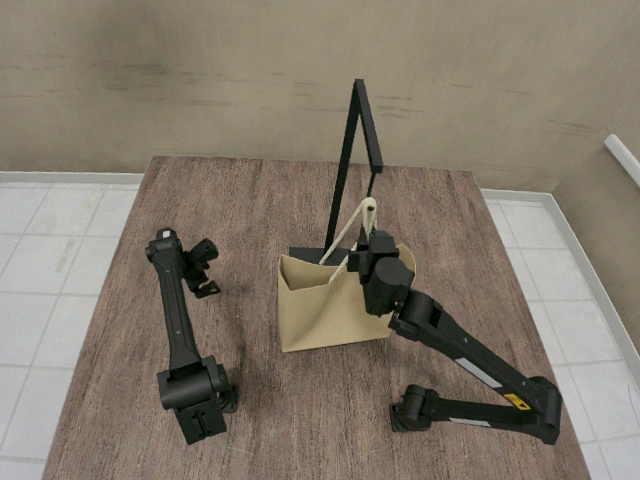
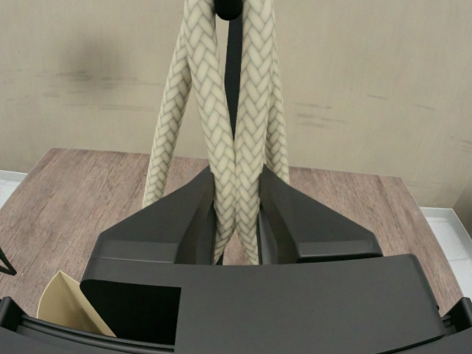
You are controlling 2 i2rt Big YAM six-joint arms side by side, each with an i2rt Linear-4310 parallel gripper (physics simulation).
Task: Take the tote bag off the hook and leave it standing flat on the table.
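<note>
The tan tote bag [image 1: 325, 315] [image 2: 70, 305] is upright and open-topped at the middle of the table. Its cream braided rope handles [image 1: 368, 206] [image 2: 207, 90] loop over the tip of the black hook [image 1: 370, 208] [image 2: 228, 7]. My right gripper [image 1: 366, 240] [image 2: 236, 174] is shut on two handle strands below the hook; two more strands run down behind the fingers at either side. My left gripper [image 1: 206, 288] is open, apart from the bag and to its left. Whether the bag's bottom touches the table cannot be told.
The black stand [image 1: 342, 175] rises behind the bag from a flat base [image 1: 305, 254], its top arm [image 1: 369, 129] reaching toward the front. The wooden table [image 1: 248, 206] [image 2: 125, 175] has its back edge near the wall. My right forearm crosses the bag's right side.
</note>
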